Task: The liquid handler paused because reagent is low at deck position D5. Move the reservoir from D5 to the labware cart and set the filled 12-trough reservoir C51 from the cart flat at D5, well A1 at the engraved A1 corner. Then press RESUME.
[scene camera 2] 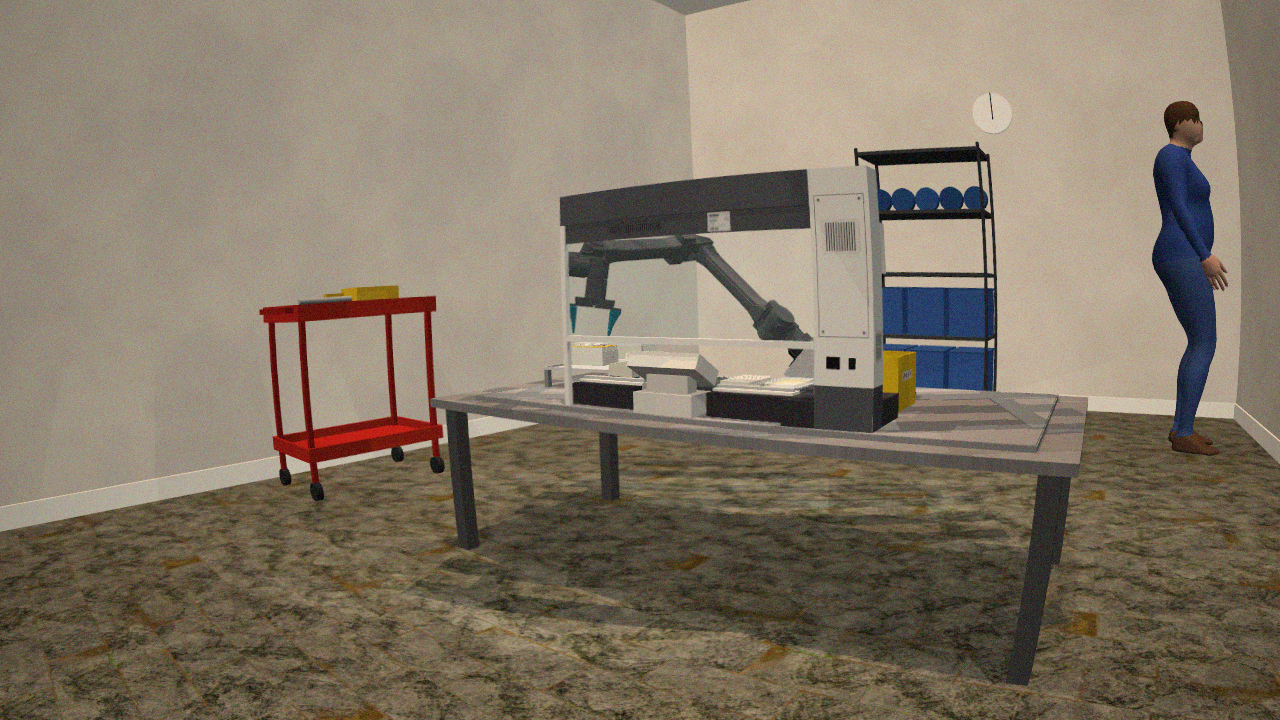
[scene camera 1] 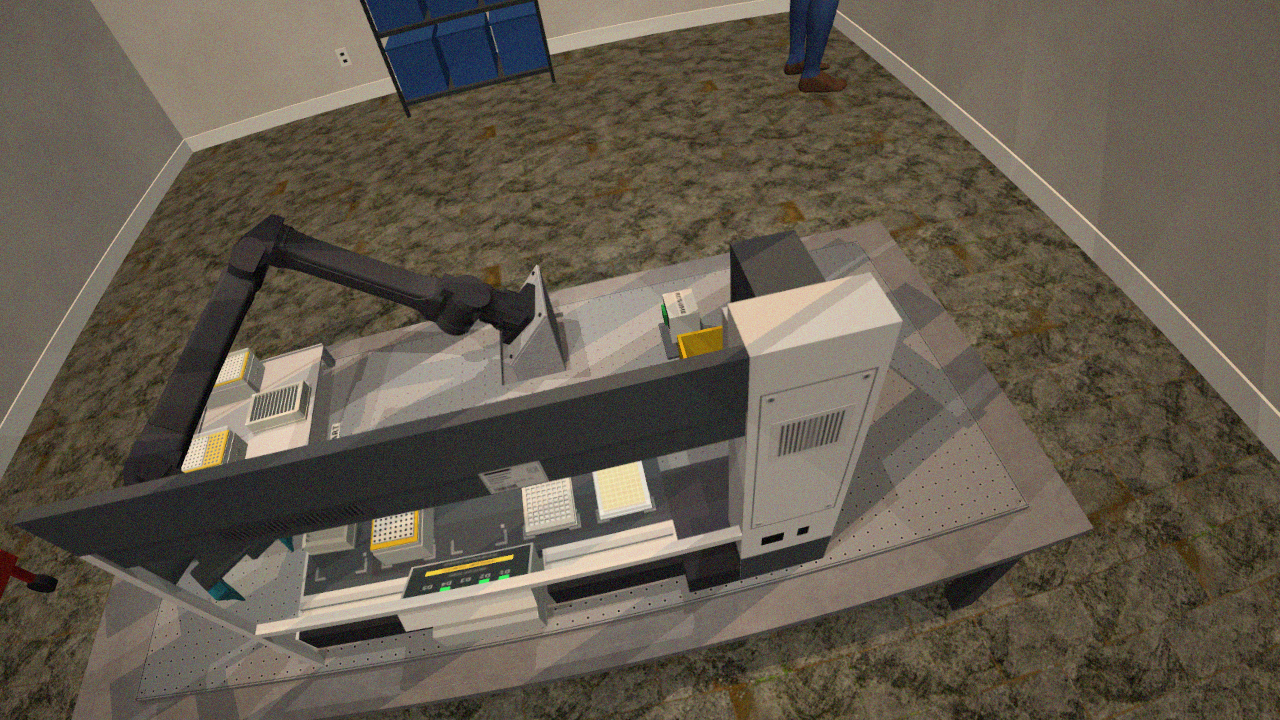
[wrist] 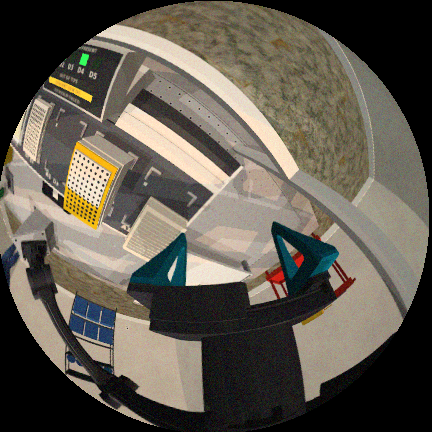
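Where they show: gripper, fingertip midpoint: (scene camera 2: pixel 590 334) (scene camera 1: pixel 267 573) (wrist: pixel 229 231); arm's base, link origin: (scene camera 2: pixel 808 353) (scene camera 1: pixel 521 315) (wrist: pixel 33 247).
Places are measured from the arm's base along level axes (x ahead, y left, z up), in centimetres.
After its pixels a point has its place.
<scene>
The pale ribbed reservoir (scene camera 1: pixel 329 537) @(x 45.0, y -32.9, z -1.8 cm) (wrist: pixel 155 229) @(x 43.2, y -33.1, z -0.9 cm) sits at the D5 end of the deck; in scene view 1 the dark beam partly hides it. A 12-trough reservoir (scene camera 1: pixel 278 405) @(x 14.5, y -52.8, z -1.1 cm) lies on the white labware cart (scene camera 1: pixel 299 362) @(x 0.2, y -54.1, z -4.0 cm) (wrist: pixel 215 270) @(x 38.8, y -56.6, z -3.9 cm) between two tip racks; its label cannot be read. My gripper (scene camera 1: pixel 255 565) @(x 55.2, y -35.3, z 8.2 cm) (scene camera 2: pixel 592 333) @(x 55.2, y -35.3, z 8.2 cm) (wrist: pixel 229 231) @(x 55.2, y -35.3, z 8.2 cm) is open and empty, its teal fingers pointing down above the deck's D5 end, to the side of the reservoir. The status panel (scene camera 1: pixel 469 573) (wrist: pixel 82 80) @(x 55.5, y -9.1, z 2.4 cm) shows D4 lit green and D5 dark. The RESUME button cannot be made out.
A tip rack (scene camera 1: pixel 396 530) (wrist: pixel 90 180) stands at D4 beside the reservoir. Two plates stand farther along the deck. The handler's dark top beam (scene camera 1: pixel 429 429) @(x 59.2, y 8.2, z 45.9 cm) (scene camera 2: pixel 684 204) @(x 60.0, y 3.7, z 40.0 cm) and white front rail (scene camera 2: pixel 698 340) @(x 59.7, y 6.3, z 8.2 cm) bound the space. A red trolley (scene camera 2: pixel 349 309) stands beyond the table.
</scene>
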